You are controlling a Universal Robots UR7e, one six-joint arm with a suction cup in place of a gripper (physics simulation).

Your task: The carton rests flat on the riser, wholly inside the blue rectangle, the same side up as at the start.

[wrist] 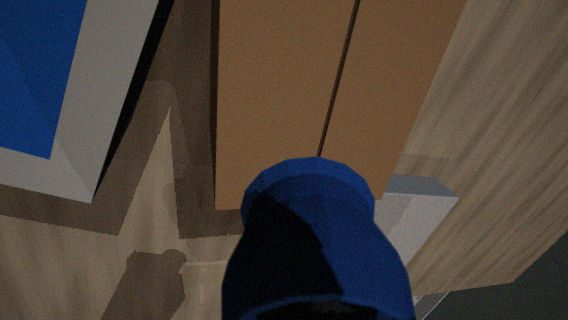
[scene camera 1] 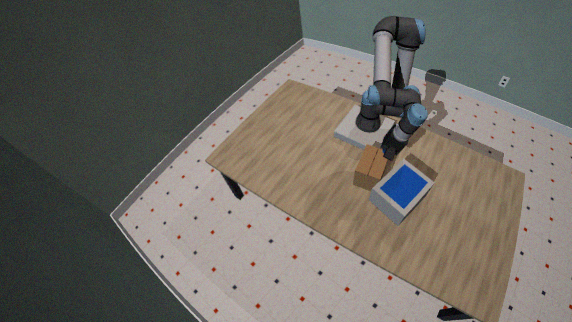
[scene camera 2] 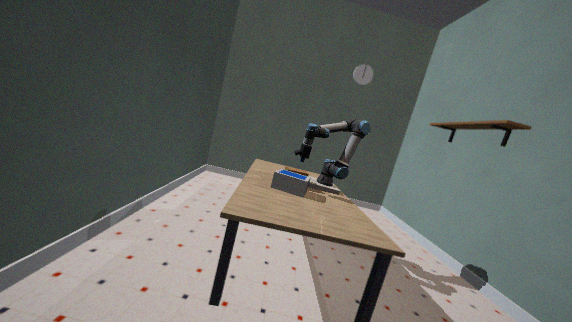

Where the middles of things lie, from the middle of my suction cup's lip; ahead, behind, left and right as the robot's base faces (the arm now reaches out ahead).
My suction cup is now 170 mm above the brown carton (scene camera 1: 369, 171), 50 mm to the left of it and 10 mm short of it. Also, from my suction cup: grey riser (scene camera 2: 284, 180): 170 mm below, 130 mm to the left, 90 mm ahead.
